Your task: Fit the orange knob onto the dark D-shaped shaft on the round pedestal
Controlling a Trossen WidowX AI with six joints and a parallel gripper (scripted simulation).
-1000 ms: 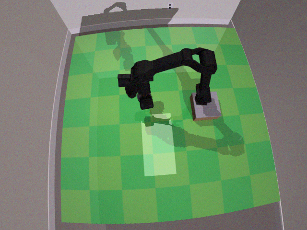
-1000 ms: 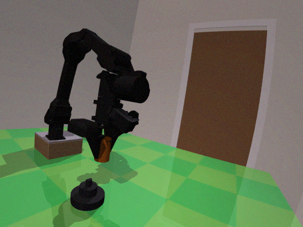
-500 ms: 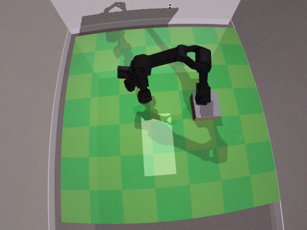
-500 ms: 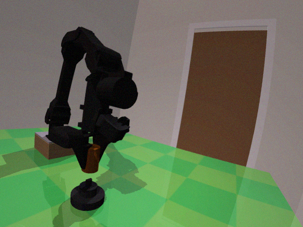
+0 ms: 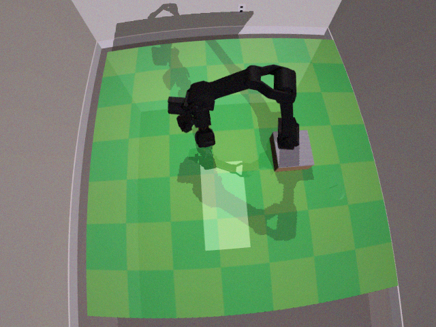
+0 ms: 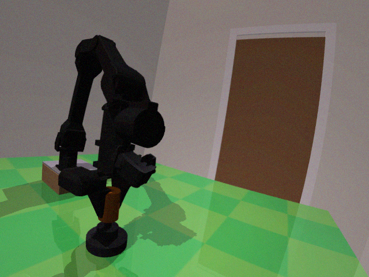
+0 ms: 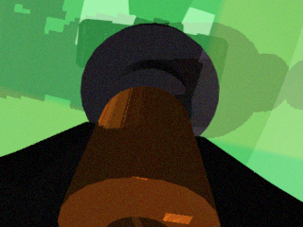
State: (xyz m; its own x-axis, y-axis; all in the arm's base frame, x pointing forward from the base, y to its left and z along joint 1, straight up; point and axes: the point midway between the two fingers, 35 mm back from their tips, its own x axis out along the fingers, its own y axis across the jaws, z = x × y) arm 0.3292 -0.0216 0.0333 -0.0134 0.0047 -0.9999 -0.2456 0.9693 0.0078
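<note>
The orange knob is 20 mm above my gripper tip. Also, from my gripper tip: dark round pedestal: 40 mm below.
</note>
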